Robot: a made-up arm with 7 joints. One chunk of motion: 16 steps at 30 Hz.
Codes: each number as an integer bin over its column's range. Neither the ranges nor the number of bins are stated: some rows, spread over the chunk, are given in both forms.
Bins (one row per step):
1: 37 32 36 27 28 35
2: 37 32 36 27 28 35
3: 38 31 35 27 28 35
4: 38 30 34 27 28 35
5: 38 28 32 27 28 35
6: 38 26 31 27 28 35
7: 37 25 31 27 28 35
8: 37 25 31 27 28 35
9: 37 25 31 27 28 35
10: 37 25 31 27 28 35
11: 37 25 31 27 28 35
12: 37 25 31 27 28 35
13: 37 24 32 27 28 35
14: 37 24 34 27 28 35
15: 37 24 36 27 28 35
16: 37 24 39 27 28 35
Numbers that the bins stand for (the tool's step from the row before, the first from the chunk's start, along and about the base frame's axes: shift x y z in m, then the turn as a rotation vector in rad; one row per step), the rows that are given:
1: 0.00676 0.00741 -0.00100 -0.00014 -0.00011 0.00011
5: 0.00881 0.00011 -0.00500 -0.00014 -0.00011 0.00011
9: 0.00676 -0.00537 -0.00600 -0.00014 -0.00011 0.00011
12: 0.00676 -0.00537 -0.00600 -0.00014 -0.00011 0.00011
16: 0.00676 -0.00719 0.00200 -0.00014 -0.00011 0.00011
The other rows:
2: 0.00676 0.00741 -0.00100 -0.00014 -0.00011 0.00011
3: 0.00881 0.00559 -0.00200 -0.00014 -0.00011 0.00011
4: 0.00881 0.00376 -0.00300 -0.00014 -0.00011 0.00011
6: 0.00881 -0.00354 -0.00600 -0.00014 -0.00011 0.00011
7: 0.00676 -0.00537 -0.00600 -0.00014 -0.00011 0.00011
8: 0.00676 -0.00537 -0.00600 -0.00014 -0.00011 0.00011
10: 0.00676 -0.00537 -0.00600 -0.00014 -0.00011 0.00011
11: 0.00676 -0.00537 -0.00600 -0.00014 -0.00011 0.00011
13: 0.00676 -0.00719 -0.00500 -0.00014 -0.00011 0.00011
14: 0.00676 -0.00719 -0.00300 -0.00014 -0.00011 0.00011
15: 0.00676 -0.00719 -0.00100 -0.00014 -0.00011 0.00011

